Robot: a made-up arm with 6 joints.
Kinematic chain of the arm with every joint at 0, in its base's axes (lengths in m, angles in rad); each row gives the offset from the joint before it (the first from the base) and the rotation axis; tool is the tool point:
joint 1: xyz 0 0 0.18 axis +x
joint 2: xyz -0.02 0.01 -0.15 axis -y
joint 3: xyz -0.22 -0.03 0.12 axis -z
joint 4: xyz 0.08 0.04 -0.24 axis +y
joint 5: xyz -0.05 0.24 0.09 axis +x
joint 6: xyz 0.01 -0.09 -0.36 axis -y
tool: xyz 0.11 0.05 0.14
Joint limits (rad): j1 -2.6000..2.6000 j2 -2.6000..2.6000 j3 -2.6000..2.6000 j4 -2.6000..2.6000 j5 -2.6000..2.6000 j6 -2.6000..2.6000
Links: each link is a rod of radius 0.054 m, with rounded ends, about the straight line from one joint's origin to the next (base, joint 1, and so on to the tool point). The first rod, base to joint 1, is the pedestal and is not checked.
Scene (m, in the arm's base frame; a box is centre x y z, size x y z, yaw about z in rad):
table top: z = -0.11
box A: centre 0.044 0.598 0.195 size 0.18 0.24 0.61 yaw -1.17
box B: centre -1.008 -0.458 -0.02 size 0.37 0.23 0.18 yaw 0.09
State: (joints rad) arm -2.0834 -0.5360 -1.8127 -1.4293 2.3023 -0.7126
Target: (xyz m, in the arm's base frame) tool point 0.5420 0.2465 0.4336
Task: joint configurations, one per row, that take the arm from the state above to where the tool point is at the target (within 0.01 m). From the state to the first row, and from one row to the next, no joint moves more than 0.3 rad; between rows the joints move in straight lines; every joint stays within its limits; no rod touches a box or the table.
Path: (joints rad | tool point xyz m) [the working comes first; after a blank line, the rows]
Joints at the target: -1.6005 -2.2376 -1.8491 -0.9086 2.6000 -0.7162
Straight joint move there: touches box A.

1: -1.8339 -0.7898 -1.9572 -1.2927 2.2532 -0.7583 | -0.4450 0.4803 0.4277
2: -1.5844 -1.0436 -2.1018 -1.1562 2.2041 -0.8040 | -0.2605 0.4878 0.5756
3: -1.3349 -1.2974 -2.2463 -1.0196 2.1550 -0.8496 | -0.0709 0.3898 0.7250
4: -1.0854 -1.5512 -2.3909 -0.8830 2.1059 -0.8953 | 0.1057 0.1985 0.8232
5: -0.8359 -1.8050 -2.5354 -0.7465 2.0568 -0.9410 | 0.2543 -0.0498 0.8303
6: -1.0907 -1.9492 -2.3067 -0.8005 2.2379 -0.8661 | 0.3748 0.1375 0.7338
7: -1.3456 -2.0934 -2.0779 -0.8546 2.4189 -0.7912 | 0.4727 0.2359 0.5840
8: -1.6005 -2.2376 -1.8491 -0.9086 2.6000 -0.7162 | 0.5420 0.2465 0.4336

